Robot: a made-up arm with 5 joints.
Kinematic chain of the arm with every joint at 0, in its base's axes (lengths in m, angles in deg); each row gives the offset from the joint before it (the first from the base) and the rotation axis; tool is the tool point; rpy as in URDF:
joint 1: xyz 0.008 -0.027 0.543 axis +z
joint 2: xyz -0.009 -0.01 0 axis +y
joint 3: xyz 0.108 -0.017 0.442 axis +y
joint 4: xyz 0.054 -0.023 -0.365 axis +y
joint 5: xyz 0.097 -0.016 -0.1 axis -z
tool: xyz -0.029 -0.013 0.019 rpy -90 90 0
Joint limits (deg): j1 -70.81..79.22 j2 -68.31..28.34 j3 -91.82..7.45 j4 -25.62..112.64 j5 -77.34..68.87
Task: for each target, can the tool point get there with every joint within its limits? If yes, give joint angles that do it. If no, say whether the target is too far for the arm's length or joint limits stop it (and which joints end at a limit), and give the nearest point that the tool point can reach.
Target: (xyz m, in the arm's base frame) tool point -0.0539 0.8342 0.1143
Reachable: no: joint limits stop it (at a limit: joint 1, joint 2, joint 5) | nearest point 0.1577 0.5260 0.4889 | short by 0.529 m
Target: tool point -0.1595 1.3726 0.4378
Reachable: no: too far | nearest point 0.1887 0.6889 0.6942 | short by 0.809 m
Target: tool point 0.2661 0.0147 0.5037
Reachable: yes | joints 20.61 15.72 -24.33 87.64 50.55
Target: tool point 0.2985 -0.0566 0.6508
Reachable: yes | joints 7.84 -9.48 -30.82 89.32 18.79
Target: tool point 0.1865 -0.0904 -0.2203
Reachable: no: joint limits stop it (at a limit: joint 2, joint 5) | nearest point 0.2534 -0.1142 0.3834 | short by 0.608 m
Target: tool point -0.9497 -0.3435 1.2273
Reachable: no: too far | nearest point -0.3989 -0.1615 1.2386 | short by 0.580 m
